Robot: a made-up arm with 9 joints.
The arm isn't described. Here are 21 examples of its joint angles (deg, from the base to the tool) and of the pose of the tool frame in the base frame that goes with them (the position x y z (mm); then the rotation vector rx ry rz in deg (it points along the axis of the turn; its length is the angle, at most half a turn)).
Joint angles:
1: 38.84 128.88 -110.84 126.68 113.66 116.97 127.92 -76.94 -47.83
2: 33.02 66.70 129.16 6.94 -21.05 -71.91 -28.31 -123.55 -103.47
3: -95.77 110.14 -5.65 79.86 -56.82 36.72 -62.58 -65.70 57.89
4: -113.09 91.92 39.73 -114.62 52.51 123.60 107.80 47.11 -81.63
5: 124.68 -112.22 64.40 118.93 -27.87 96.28 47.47 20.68 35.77
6: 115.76 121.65 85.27 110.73 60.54 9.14 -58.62 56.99 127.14
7: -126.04 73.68 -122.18 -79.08 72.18 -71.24 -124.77 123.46 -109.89
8: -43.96 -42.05 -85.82 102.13 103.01 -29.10 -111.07 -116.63 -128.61
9: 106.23 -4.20 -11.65 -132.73 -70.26 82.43 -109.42 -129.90 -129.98
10: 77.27 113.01 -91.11 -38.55 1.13 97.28 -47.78 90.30 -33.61
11: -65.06 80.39 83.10 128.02 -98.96 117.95 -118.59 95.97 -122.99
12: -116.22 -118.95 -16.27 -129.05 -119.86 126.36 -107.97 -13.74 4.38
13: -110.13 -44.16 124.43 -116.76 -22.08 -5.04 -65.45 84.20 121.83
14: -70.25 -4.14 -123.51 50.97 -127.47 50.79 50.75 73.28 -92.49
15: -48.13 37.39 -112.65 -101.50 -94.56 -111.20 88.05 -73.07 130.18
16: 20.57 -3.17 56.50 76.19 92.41 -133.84 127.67 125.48 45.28
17: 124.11 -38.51 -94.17 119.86 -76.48 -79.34 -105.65 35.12 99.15
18: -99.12 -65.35 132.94 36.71 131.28 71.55 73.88 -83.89 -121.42
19: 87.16 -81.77 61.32 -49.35 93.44 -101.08 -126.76 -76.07 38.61
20: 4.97 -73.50 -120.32 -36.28 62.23 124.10 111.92 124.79 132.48
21: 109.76 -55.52 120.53 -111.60 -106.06 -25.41 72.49 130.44 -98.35
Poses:
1: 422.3 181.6 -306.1 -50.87 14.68 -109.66
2: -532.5 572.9 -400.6 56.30 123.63 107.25
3: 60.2 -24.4 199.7 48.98 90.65 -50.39
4: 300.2 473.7 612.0 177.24 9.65 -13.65
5: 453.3 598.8 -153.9 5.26 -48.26 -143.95
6: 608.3 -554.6 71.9 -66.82 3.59 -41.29
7: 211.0 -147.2 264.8 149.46 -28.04 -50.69
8: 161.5 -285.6 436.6 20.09 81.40 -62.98
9: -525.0 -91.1 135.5 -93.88 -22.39 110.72
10: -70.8 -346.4 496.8 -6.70 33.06 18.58
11: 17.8 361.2 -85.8 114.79 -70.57 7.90
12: 360.1 -718.6 -221.4 -86.22 61.37 80.65
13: 9.6 -574.7 962.2 -141.42 -27.53 -68.43
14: -214.4 -601.7 532.2 125.25 24.33 42.34
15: 437.8 -249.5 -281.2 -83.60 15.63 -0.61
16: -210.5 553.3 466.8 124.03 -87.31 -75.57
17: 39.4 -340.2 -652.7 67.40 32.28 -76.00
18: 465.7 -606.0 350.4 -99.25 -78.28 39.38
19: 14.3 775.5 -331.1 -150.86 -18.91 69.45
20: 449.2 -100.9 224.2 6.13 -146.21 58.73
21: 15.9 -240.8 -682.2 -74.91 85.51 6.21
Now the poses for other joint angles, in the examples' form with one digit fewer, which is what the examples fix.
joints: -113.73 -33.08 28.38 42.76 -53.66 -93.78 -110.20 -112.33 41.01
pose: 353 -923 -461 11.5 -82.6 114.4
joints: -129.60 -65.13 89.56 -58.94 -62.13 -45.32 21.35 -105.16 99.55
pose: 305 -1311 448 69.7 49.3 -110.2
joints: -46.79 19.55 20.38 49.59 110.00 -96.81 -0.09 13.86 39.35
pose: -568 -24 364 -38.4 -161.7 18.6
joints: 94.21 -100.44 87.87 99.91 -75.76 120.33 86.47 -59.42 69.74
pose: 542 650 114 118.2 -45.6 -103.7
